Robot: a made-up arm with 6 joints. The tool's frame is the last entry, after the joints. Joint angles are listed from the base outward.
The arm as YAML. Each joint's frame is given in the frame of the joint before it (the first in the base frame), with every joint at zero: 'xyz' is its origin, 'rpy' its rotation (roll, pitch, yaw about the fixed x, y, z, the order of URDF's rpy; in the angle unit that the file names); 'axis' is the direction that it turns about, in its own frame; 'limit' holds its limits. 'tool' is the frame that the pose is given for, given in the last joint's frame.
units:
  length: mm
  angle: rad
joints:
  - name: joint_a
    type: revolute
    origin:
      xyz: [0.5, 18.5, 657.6]
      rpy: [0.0, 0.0, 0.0]
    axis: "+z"
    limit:
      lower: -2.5
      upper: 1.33
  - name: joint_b
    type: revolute
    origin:
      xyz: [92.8, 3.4, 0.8]
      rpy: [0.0, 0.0, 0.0]
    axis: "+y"
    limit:
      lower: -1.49
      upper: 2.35
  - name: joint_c
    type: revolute
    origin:
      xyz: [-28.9, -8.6, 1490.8]
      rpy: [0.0, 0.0, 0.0]
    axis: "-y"
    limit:
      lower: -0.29
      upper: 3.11
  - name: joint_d
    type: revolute
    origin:
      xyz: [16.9, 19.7, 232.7]
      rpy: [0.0, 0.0, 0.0]
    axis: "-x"
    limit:
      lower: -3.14
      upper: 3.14
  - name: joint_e
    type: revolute
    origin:
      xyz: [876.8, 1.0, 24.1]
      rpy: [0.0, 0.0, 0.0]
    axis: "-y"
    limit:
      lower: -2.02
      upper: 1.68
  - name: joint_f
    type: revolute
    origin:
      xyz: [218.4, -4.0, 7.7]
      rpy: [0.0, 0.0, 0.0]
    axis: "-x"
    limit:
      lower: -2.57
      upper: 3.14
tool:
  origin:
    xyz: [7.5, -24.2, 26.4]
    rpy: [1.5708, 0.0, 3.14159]
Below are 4 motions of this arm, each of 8 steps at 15 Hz.
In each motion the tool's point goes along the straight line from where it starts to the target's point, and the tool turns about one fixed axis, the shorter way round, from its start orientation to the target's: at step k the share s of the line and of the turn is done. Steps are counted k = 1, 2, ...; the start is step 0. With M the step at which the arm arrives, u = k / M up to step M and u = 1 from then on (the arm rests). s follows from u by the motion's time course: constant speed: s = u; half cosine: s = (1 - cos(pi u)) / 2; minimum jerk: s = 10 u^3 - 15 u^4 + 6 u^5.
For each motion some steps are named. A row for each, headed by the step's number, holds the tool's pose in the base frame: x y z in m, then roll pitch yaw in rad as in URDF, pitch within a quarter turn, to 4 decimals.
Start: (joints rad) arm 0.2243 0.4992 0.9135 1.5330 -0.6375 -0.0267
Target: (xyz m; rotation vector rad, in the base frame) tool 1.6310 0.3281 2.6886 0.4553 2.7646 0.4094
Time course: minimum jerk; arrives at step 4
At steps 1, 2, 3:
1: 1.6516 0.3244 2.6608 2.8275 0.3022 2.7001
2: 1.6425 0.3260 2.6731 2.8155 0.2812 2.7313
3: 1.6334 0.3277 2.6854 2.8028 0.2605 2.7626

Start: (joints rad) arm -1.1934 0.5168 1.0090 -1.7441 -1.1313 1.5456
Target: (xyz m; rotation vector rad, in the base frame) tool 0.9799 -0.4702 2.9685 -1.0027 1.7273 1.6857
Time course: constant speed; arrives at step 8
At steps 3, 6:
3: 0.8304 -1.0358 2.8011 1.8518 0.5557 -3.0080
6: 0.9201 -0.6965 2.9015 1.7697 0.7716 -2.9374

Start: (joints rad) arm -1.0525 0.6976 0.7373 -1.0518 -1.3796 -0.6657
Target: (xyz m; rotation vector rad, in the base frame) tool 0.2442 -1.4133 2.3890 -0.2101 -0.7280 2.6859
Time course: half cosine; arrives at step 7
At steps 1, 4, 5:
1: 1.0779 -1.6041 1.9810 -0.5052 -0.4728 -2.8997
4: 0.5852 -1.4913 2.2221 -0.4854 -0.1599 3.0120
5: 0.4093 -1.4511 2.3082 -0.5066 -0.0495 2.8848

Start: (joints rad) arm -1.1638 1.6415 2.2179 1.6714 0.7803 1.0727
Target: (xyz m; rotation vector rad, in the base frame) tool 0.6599 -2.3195 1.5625 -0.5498 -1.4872 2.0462
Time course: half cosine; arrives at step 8
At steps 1, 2, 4, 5, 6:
1: 1.1120 -2.0437 1.3201 -1.5701 0.3200 2.7998
2: 1.0611 -2.0748 1.3474 -1.5400 0.2799 2.7637
4: 0.8949 -2.1761 1.4365 -1.4334 0.1572 2.6398
5: 0.8050 -2.2310 1.4847 -1.3703 0.0966 2.5683
6: 0.7287 -2.2775 1.5256 -1.3137 0.0489 2.5050

